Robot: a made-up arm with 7 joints. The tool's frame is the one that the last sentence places. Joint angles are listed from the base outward.
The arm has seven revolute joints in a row. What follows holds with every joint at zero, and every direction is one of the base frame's.
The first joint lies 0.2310 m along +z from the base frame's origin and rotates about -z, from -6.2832 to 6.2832 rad.
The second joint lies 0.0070 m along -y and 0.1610 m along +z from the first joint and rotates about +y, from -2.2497 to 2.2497 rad.
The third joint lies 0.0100 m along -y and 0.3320 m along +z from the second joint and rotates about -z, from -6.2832 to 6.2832 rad.
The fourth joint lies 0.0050 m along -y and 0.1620 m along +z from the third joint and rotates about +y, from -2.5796 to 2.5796 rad.
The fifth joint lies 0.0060 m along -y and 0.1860 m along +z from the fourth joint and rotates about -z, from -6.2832 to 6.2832 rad.
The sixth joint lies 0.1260 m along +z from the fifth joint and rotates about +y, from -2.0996 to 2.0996 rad.
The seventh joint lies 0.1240 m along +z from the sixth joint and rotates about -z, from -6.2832 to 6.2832 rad.
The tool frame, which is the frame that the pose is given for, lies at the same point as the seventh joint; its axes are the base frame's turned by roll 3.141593, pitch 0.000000 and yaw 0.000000 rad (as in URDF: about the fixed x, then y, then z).
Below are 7 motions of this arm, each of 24 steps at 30 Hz.
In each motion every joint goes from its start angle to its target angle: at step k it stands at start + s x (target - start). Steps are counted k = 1, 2, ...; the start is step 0. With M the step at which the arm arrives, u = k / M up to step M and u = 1 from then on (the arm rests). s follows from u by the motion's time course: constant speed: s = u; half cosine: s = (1 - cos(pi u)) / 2; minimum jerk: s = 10 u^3 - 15 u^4 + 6 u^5.
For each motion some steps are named. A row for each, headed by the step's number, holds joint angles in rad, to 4 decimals.
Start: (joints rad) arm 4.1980 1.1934 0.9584 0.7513 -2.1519 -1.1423 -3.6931
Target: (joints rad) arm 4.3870 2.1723 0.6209 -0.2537 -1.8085 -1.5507 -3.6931
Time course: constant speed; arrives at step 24
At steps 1, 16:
1: 4.2059 1.2342 0.9443 0.7094 -2.1376 -1.1593 -3.6931
16: 4.3240 1.8460 0.7334 0.0813 -1.9230 -1.4146 -3.6931

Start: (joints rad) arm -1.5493 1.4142 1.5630 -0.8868 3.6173 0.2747 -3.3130
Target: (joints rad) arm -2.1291 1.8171 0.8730 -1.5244 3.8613 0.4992 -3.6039
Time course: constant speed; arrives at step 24
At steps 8, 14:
8: -1.7426 1.5485 1.3330 -1.0993 3.6986 0.3495 -3.4100
14: -1.8875 1.6492 1.1605 -1.2587 3.7596 0.4057 -3.4827

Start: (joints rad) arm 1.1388 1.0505 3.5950 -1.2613 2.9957 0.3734 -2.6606
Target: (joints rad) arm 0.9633 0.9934 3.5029 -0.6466 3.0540 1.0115 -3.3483
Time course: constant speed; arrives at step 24
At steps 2, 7, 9, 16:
2: 1.1242 1.0457 3.5873 -1.2101 3.0006 0.4266 -2.7179
7: 1.0876 1.0338 3.5681 -1.0820 3.0127 0.5595 -2.8612
9: 1.0730 1.0291 3.5605 -1.0308 3.0176 0.6127 -2.9185
16: 1.0218 1.0124 3.5336 -0.8515 3.0346 0.7988 -3.1191

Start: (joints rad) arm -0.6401 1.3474 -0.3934 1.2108 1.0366 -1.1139 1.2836
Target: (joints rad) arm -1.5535 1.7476 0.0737 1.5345 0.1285 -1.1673 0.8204
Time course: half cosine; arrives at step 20
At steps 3, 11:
3: -0.6899 1.3692 -0.3679 1.2284 0.9871 -1.1168 1.2584
11: -1.1682 1.5788 -0.1233 1.3980 0.5115 -1.1448 1.0158

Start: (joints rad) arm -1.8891 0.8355 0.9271 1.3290 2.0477 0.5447 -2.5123
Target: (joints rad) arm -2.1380 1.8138 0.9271 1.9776 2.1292 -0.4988 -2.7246
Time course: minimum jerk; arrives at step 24
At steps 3, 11, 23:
3: -1.8931 0.8512 0.9271 1.3394 2.0490 0.5279 -2.5157
11: -1.9942 1.2486 0.9271 1.6029 2.0821 0.1041 -2.6019
23: -2.1378 1.8131 0.9271 1.9772 2.1291 -0.4981 -2.7245

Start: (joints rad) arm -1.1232 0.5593 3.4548 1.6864 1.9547 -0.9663 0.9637
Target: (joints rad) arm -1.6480 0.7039 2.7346 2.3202 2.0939 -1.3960 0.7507
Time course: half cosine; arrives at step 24
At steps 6, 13, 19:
6: -1.2001 0.5805 3.3493 1.7792 1.9751 -1.0292 0.9325
13: -1.4199 0.6410 3.0477 2.0447 2.0334 -1.2092 0.8433
19: -1.5938 0.6890 2.8090 2.2547 2.0795 -1.3516 0.7727

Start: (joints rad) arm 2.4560 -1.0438 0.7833 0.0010 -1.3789 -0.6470 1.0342
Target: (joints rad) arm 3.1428 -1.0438 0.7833 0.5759 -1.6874 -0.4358 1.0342
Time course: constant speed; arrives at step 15
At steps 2, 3, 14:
2: 2.5476 -1.0438 0.7833 0.0777 -1.4200 -0.6188 1.0342
3: 2.5934 -1.0438 0.7833 0.1160 -1.4406 -0.6048 1.0342
14: 3.0970 -1.0438 0.7833 0.5376 -1.6668 -0.4499 1.0342

